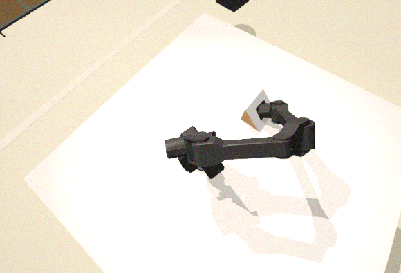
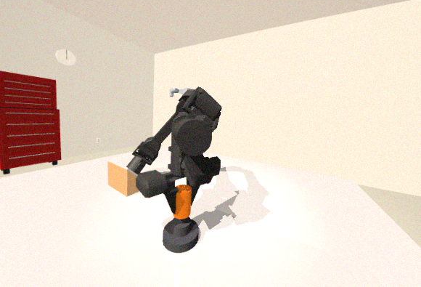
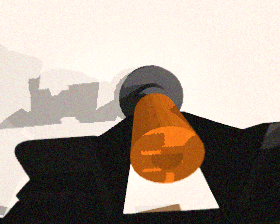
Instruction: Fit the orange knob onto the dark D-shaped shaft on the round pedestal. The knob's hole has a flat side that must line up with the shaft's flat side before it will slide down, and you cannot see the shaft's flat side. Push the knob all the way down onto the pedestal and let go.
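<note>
My gripper tip is 2 cm below the orange knob. From my gripper tip the other things lie so: round pedestal: 4 cm below.
</note>
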